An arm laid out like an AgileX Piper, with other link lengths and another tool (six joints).
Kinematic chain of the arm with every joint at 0, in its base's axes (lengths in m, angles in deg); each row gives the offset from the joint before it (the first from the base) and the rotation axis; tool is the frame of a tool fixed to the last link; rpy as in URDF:
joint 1: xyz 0 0 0.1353 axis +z
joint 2: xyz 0 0 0 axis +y
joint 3: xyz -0.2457 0 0.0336 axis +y
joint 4: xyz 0.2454 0 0.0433 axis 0.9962 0 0.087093
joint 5: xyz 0 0 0 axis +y
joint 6: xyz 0.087 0 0.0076 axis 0.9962 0 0.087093
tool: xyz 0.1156 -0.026 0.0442 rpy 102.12 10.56 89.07
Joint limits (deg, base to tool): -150..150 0..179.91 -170..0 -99.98..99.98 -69.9..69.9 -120..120
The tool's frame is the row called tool.
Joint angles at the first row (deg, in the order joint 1, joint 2, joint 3, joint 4, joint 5, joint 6):
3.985 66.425 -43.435 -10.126 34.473 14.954
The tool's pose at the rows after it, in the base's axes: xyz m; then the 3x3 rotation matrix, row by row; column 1 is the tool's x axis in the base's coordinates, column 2 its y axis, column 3 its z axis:
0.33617 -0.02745 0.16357; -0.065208 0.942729 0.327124; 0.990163 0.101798 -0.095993; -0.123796 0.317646 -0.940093
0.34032 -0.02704 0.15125; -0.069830 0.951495 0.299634; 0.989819 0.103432 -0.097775; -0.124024 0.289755 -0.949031
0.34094 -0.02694 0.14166; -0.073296 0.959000 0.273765; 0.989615 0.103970 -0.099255; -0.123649 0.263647 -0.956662
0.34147 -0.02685 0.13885; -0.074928 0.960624 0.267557; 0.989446 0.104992 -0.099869; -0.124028 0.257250 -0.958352
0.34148 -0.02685 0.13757; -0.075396 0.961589 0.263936; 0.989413 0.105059 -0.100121; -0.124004 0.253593 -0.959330
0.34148 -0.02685 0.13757; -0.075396 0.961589 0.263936; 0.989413 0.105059 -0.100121; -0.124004 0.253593 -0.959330
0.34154 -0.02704 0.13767; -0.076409 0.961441 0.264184; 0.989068 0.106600 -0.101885; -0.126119 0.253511 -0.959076
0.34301 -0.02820 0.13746; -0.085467 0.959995 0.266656; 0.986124 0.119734 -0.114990; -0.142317 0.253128 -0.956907
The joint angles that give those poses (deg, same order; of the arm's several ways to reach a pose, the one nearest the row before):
3.984 70.629 -44.472 -10.787 33.242 15.649
3.986 73.365 -44.732 -10.979 32.449 15.840
3.985 75.035 -44.733 -10.977 32.339 15.853
3.986 75.580 -44.733 -11.020 32.169 15.856
3.986 75.797 -44.733 -11.020 32.170 15.855
3.986 75.797 -44.733 -11.020 32.170 15.855
3.985 75.796 -44.731 -11.155 32.168 15.854
3.985 76.105 -44.732 -12.233 31.832 15.854

